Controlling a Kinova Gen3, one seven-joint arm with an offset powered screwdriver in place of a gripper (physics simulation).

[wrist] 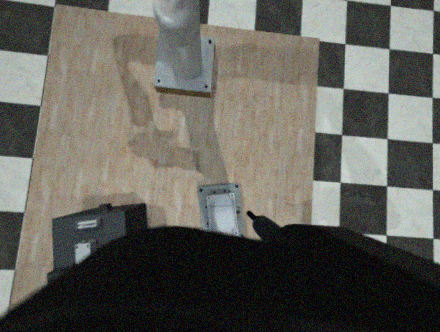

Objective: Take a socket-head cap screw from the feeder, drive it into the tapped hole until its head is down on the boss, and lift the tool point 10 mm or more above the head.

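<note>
My gripper, a dark powered screwdriver [249, 214], points up and left in the wrist view, its slim tip just right of a grey metal housing. The tip is small and dark, and I cannot tell whether a screw sits on it. The housing [203, 206] lies on the wooden board with a lighter raised middle part and small dark holes near its edges; its lower end is hidden by the black tool body. The dark feeder box [64, 234] stands at the lower left, partly covered by the tool body. No loose screw can be made out, and the tapped hole cannot be told apart.
The wooden board [270, 125] lies on a black and white checkered floor [367, 67]. The grey arm base plate [209, 70] with the arm's light column [182, 42] stands at the top middle. Shadows of the arm fall across the board.
</note>
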